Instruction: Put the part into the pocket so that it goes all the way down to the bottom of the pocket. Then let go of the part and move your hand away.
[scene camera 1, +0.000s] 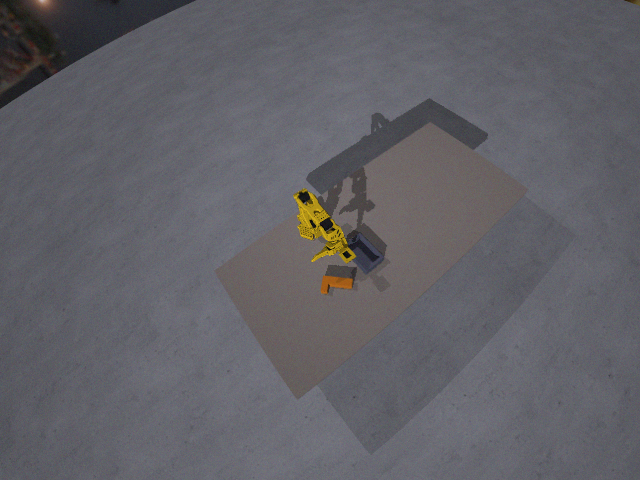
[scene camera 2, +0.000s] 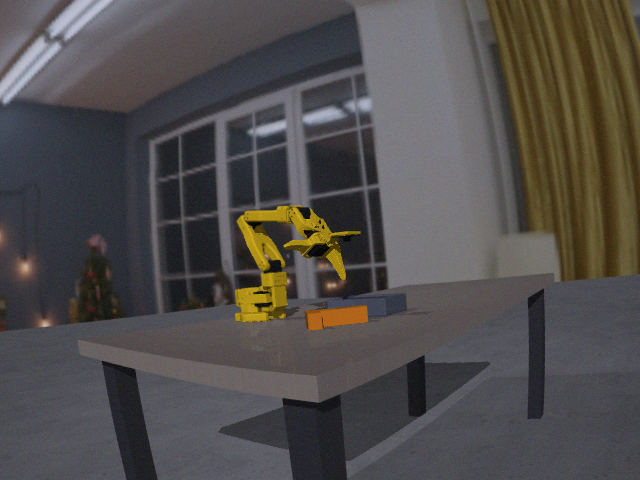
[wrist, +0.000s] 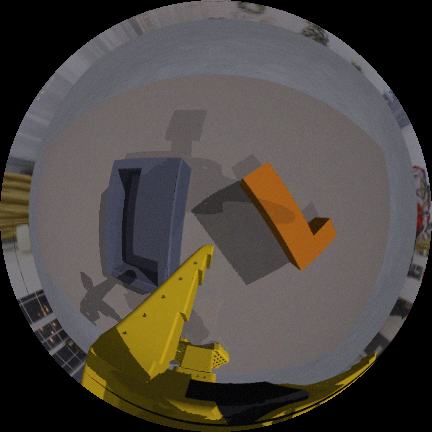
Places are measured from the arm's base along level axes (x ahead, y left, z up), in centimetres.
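Where they show: hand, tool point: (scene camera 2: 343, 277) (wrist: 212, 254); arm's base, link origin: (scene camera 1: 314, 231) (scene camera 2: 267, 319) (wrist: 198, 347).
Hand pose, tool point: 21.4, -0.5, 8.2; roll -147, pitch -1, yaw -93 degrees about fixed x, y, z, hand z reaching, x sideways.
Each offset is from my tool point to the top centre of the thing, as dx, dy, dz. Level surfaces: height alone.
The orange L-shaped part {+3.3, -7.5, -5.2} (scene camera 1: 339, 282) (scene camera 2: 345, 315) (wrist: 277, 212) lies flat on the table, apart from the pocket block. The blue-grey block {-0.4, +8.5, -4.6} (scene camera 1: 371, 265) (scene camera 2: 390, 304) (wrist: 162, 200) stands beside it, to the left in the wrist view, with its L-shaped pocket facing up and no part in it. My gripper (scene camera 1: 328, 255) (scene camera 2: 314, 261) (wrist: 292, 300) is fully open and empty. It hangs well above the table, near the block and the part. In the wrist view the notched fixed jaw overlaps the block's near corner, hiding it, and the moving jaw is swung far out at the lower right.
The brown table top {dz -8.2} (scene camera 1: 439, 180) (scene camera 2: 206, 356) (wrist: 300, 120) bears the arm's base (scene camera 2: 261, 304), the part and the block. Shadows of the arm fall across the table, the block and the part. The table's edges drop to the grey floor (scene camera 1: 155, 232).
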